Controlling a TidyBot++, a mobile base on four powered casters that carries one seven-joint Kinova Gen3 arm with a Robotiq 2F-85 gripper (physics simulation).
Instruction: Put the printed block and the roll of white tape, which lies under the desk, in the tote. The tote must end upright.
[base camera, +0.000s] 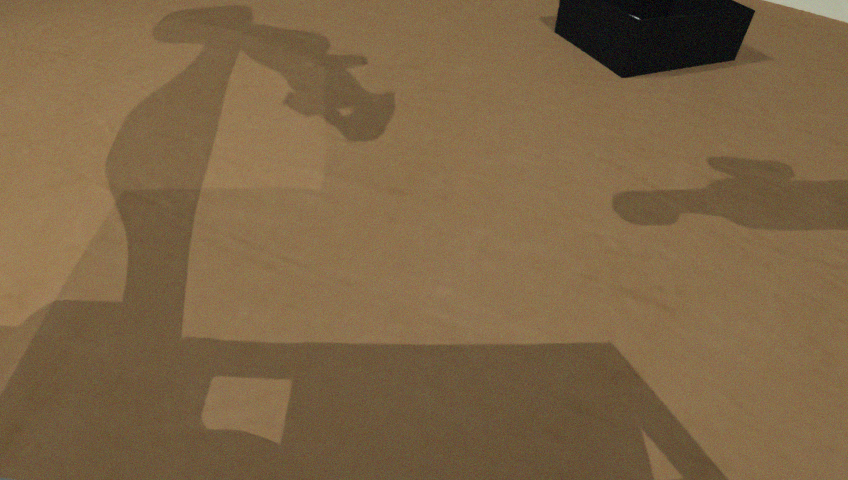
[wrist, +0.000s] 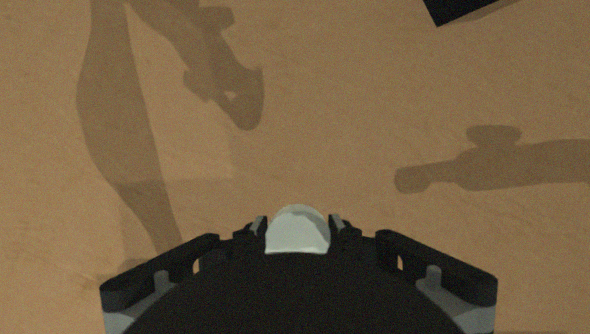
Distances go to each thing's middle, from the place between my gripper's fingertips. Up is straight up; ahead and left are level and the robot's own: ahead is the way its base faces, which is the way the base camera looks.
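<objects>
There is the black tote (base camera: 629, 47), and counted from my hand it sits 23 cm below, 47 cm ahead and 42 cm to the right.
</objects>
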